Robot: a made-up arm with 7 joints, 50 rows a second.
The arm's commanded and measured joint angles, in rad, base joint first. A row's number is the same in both.
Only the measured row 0 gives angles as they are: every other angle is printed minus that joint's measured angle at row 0.
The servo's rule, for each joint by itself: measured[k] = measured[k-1] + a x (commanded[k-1-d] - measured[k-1]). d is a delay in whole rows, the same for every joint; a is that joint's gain. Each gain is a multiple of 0.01, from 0.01 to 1. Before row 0 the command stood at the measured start. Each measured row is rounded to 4 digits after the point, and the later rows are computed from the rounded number. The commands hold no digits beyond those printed.
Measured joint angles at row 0:
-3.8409 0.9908 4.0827 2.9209 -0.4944 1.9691 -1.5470
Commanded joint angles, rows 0 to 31:
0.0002 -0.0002 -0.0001 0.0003 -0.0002 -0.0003 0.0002
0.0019 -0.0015 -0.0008 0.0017 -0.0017 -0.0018 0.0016
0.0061 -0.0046 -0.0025 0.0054 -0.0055 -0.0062 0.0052
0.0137 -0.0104 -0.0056 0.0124 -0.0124 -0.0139 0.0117
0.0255 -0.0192 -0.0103 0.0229 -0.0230 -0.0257 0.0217
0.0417 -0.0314 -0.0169 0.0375 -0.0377 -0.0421 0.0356
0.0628 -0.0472 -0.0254 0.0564 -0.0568 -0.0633 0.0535
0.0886 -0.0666 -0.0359 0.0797 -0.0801 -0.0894 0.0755
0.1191 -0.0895 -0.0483 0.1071 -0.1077 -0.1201 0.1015
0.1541 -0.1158 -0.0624 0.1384 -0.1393 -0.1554 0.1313
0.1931 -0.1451 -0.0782 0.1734 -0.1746 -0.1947 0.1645
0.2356 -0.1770 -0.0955 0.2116 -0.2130 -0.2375 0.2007
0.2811 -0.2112 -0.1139 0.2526 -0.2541 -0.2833 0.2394
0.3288 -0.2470 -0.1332 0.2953 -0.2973 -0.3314 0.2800
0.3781 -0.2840 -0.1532 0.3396 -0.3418 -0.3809 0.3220
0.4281 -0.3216 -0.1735 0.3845 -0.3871 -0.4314 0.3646
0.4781 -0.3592 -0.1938 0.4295 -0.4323 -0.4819 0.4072
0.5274 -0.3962 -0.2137 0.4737 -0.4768 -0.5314 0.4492
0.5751 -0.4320 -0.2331 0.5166 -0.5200 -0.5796 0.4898
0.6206 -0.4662 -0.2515 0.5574 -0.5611 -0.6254 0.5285
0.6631 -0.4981 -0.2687 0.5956 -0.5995 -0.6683 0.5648
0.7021 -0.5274 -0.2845 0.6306 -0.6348 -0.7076 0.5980
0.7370 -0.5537 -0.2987 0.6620 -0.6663 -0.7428 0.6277
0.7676 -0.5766 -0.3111 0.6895 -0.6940 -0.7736 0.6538
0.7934 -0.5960 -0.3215 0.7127 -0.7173 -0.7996 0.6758
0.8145 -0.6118 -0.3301 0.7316 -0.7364 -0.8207 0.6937
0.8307 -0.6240 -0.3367 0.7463 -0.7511 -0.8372 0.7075
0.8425 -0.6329 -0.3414 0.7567 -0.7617 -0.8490 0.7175
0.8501 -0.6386 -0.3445 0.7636 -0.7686 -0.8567 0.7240
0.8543 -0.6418 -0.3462 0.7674 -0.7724 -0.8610 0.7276
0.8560 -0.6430 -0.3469 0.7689 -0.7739 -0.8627 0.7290
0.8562 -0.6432 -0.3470 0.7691 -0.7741 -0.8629 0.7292
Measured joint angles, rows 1 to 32:
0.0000 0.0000 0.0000 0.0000 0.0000 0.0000 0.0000
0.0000 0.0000 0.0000 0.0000 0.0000 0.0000 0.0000
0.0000 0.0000 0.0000 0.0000 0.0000 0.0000 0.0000
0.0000 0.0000 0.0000 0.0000 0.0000 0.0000 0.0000
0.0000 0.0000 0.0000 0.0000 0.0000 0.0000 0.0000
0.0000 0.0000 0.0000 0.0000 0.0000 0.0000 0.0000
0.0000 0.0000 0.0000 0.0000 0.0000 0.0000 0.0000
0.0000 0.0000 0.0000 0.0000 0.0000 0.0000 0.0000
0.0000 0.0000 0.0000 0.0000 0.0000 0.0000 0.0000
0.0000 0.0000 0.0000 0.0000 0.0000 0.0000 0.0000
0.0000 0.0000 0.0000 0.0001 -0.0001 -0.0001 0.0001
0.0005 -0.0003 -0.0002 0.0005 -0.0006 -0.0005 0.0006
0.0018 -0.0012 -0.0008 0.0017 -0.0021 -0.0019 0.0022
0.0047 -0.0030 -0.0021 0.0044 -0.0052 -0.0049 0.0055
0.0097 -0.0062 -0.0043 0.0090 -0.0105 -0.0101 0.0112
0.0174 -0.0112 -0.0077 0.0161 -0.0187 -0.0181 0.0197
0.0283 -0.0184 -0.0125 0.0262 -0.0301 -0.0294 0.0315
0.0428 -0.0280 -0.0188 0.0396 -0.0451 -0.0444 0.0469
0.0611 -0.0403 -0.0268 0.0565 -0.0639 -0.0633 0.0660
0.0834 -0.0554 -0.0364 0.0770 -0.0865 -0.0863 0.0889
0.1097 -0.0733 -0.0477 0.1011 -0.1129 -0.1134 0.1154
0.1399 -0.0940 -0.0606 0.1287 -0.1429 -0.1444 0.1453
0.1738 -0.1174 -0.0750 0.1597 -0.1763 -0.1791 0.1782
0.2110 -0.1433 -0.0907 0.1936 -0.2126 -0.2172 0.2138
0.2511 -0.1714 -0.1076 0.2301 -0.2514 -0.2581 0.2517
0.2936 -0.2014 -0.1254 0.2687 -0.2921 -0.3014 0.2912
0.3379 -0.2330 -0.1439 0.3089 -0.3342 -0.3465 0.3318
0.3834 -0.2656 -0.1627 0.3501 -0.3770 -0.3927 0.3729
0.4294 -0.2989 -0.1817 0.3917 -0.4199 -0.4394 0.4138
0.4753 -0.3324 -0.2005 0.4331 -0.4623 -0.4859 0.4539
0.5204 -0.3655 -0.2189 0.4737 -0.5035 -0.5315 0.4927
0.5640 -0.3979 -0.2366 0.5129 -0.5429 -0.5755 0.5296
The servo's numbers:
d 10
a 0.24 0.20 0.27 0.25 0.30 0.25 0.35

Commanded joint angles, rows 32 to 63:
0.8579 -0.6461 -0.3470 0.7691 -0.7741 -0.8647 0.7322
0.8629 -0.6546 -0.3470 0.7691 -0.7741 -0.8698 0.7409
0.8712 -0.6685 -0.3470 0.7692 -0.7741 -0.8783 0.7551
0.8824 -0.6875 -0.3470 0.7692 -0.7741 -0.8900 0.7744
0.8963 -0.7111 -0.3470 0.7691 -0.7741 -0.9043 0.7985
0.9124 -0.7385 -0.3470 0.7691 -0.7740 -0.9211 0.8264
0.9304 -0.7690 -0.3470 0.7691 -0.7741 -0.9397 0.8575
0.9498 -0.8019 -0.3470 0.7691 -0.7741 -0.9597 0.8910
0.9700 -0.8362 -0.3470 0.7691 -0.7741 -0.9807 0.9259
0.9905 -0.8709 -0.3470 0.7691 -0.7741 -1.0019 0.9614
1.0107 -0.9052 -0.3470 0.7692 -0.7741 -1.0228 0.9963
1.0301 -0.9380 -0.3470 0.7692 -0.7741 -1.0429 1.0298
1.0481 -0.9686 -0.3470 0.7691 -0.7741 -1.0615 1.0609
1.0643 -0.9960 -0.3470 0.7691 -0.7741 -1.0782 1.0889
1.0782 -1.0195 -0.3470 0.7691 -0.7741 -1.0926 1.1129
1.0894 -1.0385 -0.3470 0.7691 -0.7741 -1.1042 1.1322
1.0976 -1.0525 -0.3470 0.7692 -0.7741 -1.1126 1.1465
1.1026 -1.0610 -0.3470 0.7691 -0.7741 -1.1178 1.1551
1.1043 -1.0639 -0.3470 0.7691 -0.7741 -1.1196 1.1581
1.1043 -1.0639 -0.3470 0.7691 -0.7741 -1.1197 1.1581
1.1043 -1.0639 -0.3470 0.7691 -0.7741 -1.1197 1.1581
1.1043 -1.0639 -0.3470 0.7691 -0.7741 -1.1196 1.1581
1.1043 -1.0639 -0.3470 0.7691 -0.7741 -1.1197 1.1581
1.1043 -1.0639 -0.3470 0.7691 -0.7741 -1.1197 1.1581
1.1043 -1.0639 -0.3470 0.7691 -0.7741 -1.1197 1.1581
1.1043 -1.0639 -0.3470 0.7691 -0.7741 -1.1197 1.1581
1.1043 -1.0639 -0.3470 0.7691 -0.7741 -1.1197 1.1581
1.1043 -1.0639 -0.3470 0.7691 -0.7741 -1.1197 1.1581
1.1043 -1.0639 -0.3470 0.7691 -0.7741 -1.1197 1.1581
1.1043 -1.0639 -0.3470 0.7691 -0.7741 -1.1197 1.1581
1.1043 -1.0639 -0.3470 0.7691 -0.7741 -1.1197 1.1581
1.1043 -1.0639 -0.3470 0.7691 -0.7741 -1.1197 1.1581
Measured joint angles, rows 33 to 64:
0.6055 -0.4291 -0.2534 0.5502 -0.5799 -0.6173 0.5639
0.6444 -0.4586 -0.2690 0.5850 -0.6141 -0.6564 0.5954
0.6802 -0.4861 -0.2832 0.6169 -0.6451 -0.6922 0.6235
0.7124 -0.5112 -0.2959 0.6456 -0.6725 -0.7243 0.6481
0.7408 -0.5338 -0.3069 0.6708 -0.6961 -0.7525 0.6689
0.7652 -0.5536 -0.3162 0.6923 -0.7158 -0.7766 0.6859
0.7856 -0.5706 -0.3238 0.7101 -0.7316 -0.7966 0.6992
0.8021 -0.5848 -0.3298 0.7244 -0.7438 -0.8127 0.7091
0.8150 -0.5964 -0.3344 0.7355 -0.7528 -0.8252 0.7161
0.8249 -0.6058 -0.3378 0.7439 -0.7592 -0.8346 0.7207
0.8328 -0.6139 -0.3403 0.7502 -0.7637 -0.8421 0.7247
0.8400 -0.6220 -0.3421 0.7549 -0.7668 -0.8490 0.7304
0.8475 -0.6313 -0.3434 0.7585 -0.7690 -0.8563 0.7390
0.8559 -0.6425 -0.3444 0.7612 -0.7705 -0.8647 0.7514
0.8656 -0.6562 -0.3451 0.7632 -0.7716 -0.8746 0.7679
0.8768 -0.6727 -0.3456 0.7647 -0.7723 -0.8862 0.7884
0.8897 -0.6920 -0.3460 0.7658 -0.7728 -0.8996 0.8126
0.9041 -0.7140 -0.3463 0.7666 -0.7732 -0.9146 0.8400
0.9199 -0.7384 -0.3465 0.7672 -0.7735 -0.9311 0.8701
0.9368 -0.7649 -0.3466 0.7677 -0.7737 -0.9488 0.9021
0.9545 -0.7930 -0.3467 0.7681 -0.7738 -0.9673 0.9351
0.9726 -0.8220 -0.3468 0.7684 -0.7739 -0.9862 0.9682
0.9907 -0.8513 -0.3469 0.7686 -0.7740 -1.0050 1.0006
1.0084 -0.8802 -0.3469 0.7687 -0.7740 -1.0233 1.0315
1.0252 -0.9081 -0.3469 0.7688 -0.7740 -1.0406 1.0600
1.0406 -0.9342 -0.3469 0.7689 -0.7740 -1.0565 1.0853
1.0543 -0.9579 -0.3469 0.7690 -0.7740 -1.0705 1.1067
1.0659 -0.9785 -0.3469 0.7690 -0.7740 -1.0823 1.1236
1.0751 -0.9956 -0.3469 0.7690 -0.7740 -1.0916 1.1357
1.0821 -1.0093 -0.3469 0.7690 -0.7740 -1.0986 1.1435
1.0874 -1.0202 -0.3469 0.7690 -0.7740 -1.1039 1.1486
1.0915 -1.0289 -0.3469 0.7690 -0.7740 -1.1078 1.1519

